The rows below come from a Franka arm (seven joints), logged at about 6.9 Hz.
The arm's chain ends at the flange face. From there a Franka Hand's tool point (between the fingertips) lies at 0.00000 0.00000 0.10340 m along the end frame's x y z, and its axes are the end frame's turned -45 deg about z.
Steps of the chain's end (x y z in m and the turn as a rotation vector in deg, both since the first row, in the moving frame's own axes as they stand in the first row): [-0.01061 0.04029 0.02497 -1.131 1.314 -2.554]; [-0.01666 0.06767 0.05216 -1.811 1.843 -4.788]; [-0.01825 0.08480 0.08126 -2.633 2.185 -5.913]
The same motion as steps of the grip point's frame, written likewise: [-0.03569 0.02410 0.02492 -1.729 0.129 -2.554]; [-0.05939 0.04072 0.05205 -2.584 0.023 -4.788]; [-0.07312 0.05322 0.08108 -3.407 -0.317 -5.913]
